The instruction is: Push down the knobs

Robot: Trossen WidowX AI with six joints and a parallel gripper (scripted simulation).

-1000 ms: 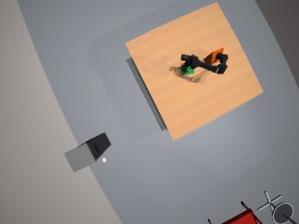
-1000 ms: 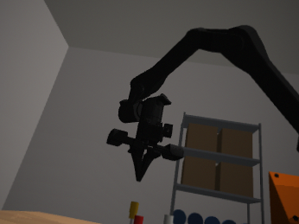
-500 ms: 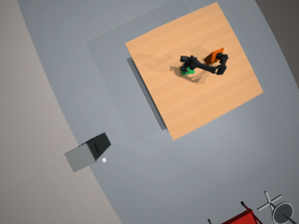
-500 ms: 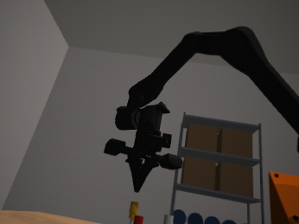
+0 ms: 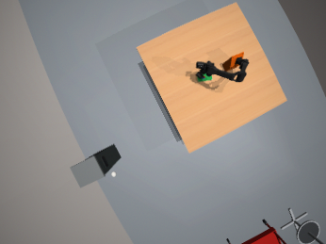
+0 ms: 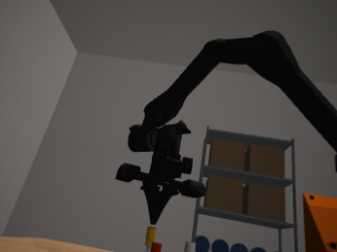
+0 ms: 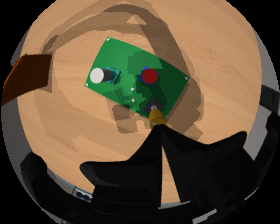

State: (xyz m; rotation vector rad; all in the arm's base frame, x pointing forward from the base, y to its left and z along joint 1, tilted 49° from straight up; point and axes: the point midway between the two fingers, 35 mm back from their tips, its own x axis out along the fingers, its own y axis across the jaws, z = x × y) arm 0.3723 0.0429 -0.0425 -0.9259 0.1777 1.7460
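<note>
Right now the yellow knob is 20 mm below my gripper tip. Also, from my gripper tip: red knob (50 mm below, 40 mm to the left, 20 mm behind).
</note>
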